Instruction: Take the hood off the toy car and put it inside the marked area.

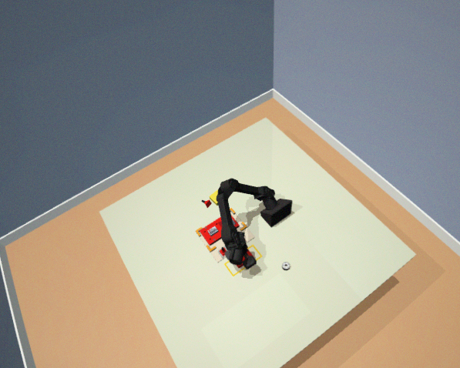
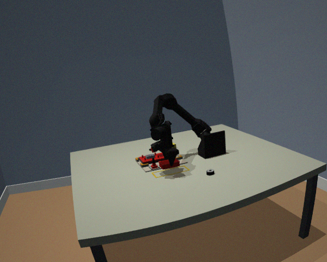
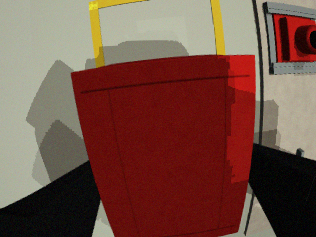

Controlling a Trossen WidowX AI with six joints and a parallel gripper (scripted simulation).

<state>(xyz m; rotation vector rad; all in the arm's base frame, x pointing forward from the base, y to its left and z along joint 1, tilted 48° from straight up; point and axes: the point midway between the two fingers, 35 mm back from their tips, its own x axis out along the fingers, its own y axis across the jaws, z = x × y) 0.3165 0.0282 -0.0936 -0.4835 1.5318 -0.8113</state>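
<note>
Right now my gripper tip is 40 mm short of the small grey mount, 100 mm to the left of it and 10 mm above it. Also, from my gripper tip: white wheel: 140 mm behind, 180 mm to the left, 40 mm below; then red hood: 10 mm above; then base plate: 30 mm behind, 200 mm to the right, 30 mm below.
</note>
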